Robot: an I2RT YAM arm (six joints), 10 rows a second.
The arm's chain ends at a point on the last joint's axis. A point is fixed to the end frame.
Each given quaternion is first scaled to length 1.
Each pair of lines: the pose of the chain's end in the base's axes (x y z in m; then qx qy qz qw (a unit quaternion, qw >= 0)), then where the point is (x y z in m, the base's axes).
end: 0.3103 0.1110 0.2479 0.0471 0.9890 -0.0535 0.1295
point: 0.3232 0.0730 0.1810
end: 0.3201 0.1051 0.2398 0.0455 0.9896 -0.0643 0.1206
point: 0.3318 0.0657 0.1735
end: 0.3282 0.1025 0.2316 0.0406 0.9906 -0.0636 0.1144
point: 0.3394 0.0632 0.1651
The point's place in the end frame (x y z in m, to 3 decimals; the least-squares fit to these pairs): 0.002 -0.030 0.072
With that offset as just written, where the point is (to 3 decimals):
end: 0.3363 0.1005 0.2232 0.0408 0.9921 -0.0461 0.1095
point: 0.347 0.064 0.155
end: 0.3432 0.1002 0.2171 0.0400 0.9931 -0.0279 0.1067
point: 0.354 0.066 0.148
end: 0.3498 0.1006 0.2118 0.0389 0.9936 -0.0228 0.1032
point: 0.360 0.067 0.142
